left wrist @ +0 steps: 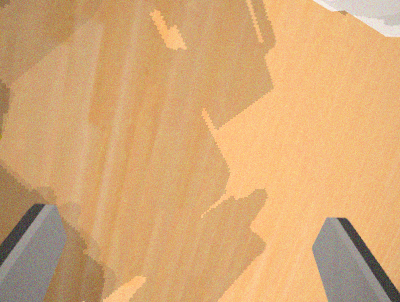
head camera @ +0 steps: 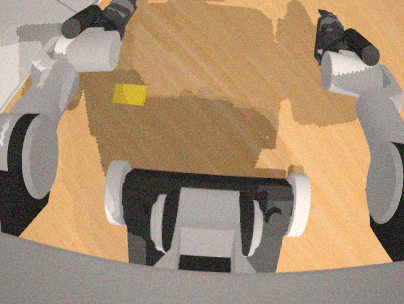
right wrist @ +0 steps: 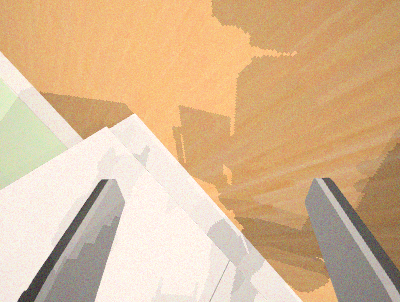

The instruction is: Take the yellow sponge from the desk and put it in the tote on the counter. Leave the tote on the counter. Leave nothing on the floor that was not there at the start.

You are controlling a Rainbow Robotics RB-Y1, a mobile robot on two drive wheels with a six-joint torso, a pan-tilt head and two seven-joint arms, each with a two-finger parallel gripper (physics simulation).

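Frame: origin at the robot's base, x ahead, y down, z left, level; millimetres.
Where they show: left gripper, between the fingertips: [left wrist: 193, 227]; right gripper, between the fingertips: [head camera: 320, 32] [right wrist: 212, 190].
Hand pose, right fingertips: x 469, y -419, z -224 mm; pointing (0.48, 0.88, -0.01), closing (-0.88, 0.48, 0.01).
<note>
Each offset is from my right fingertips to the top centre of the thing. "spot": to the spot under its first point. Level surfaces: height alone.
A yellow block @(dx -173, dy +372, dz +487 mm) [head camera: 130, 95], the sponge by its colour, lies flat on the wooden floor @(dy +417 mm) [head camera: 200, 130] in front of my base, towards the left in the head view. A sliver of yellow @(spot: dx -145, dy +411, dz +437 mm) [left wrist: 1, 136] shows at the left edge of the left wrist view. My left gripper [head camera: 121, 11] [left wrist: 193, 227] is open and empty, in the air beyond the sponge at the upper left. My right gripper [head camera: 326, 25] [right wrist: 212, 190] is open and empty, far to the right of the sponge, over a white surface's edge in its wrist view. The tote does not show.
A pale surface [head camera: 22, 10] is at the upper left of the head view. A white piece @(spot: dx +431, dy +220, dz +334 mm) [left wrist: 375, 12] is at the left wrist view's upper right. A white top [right wrist: 50, 210] and a pale green panel [right wrist: 25, 145] are in the right wrist view.
</note>
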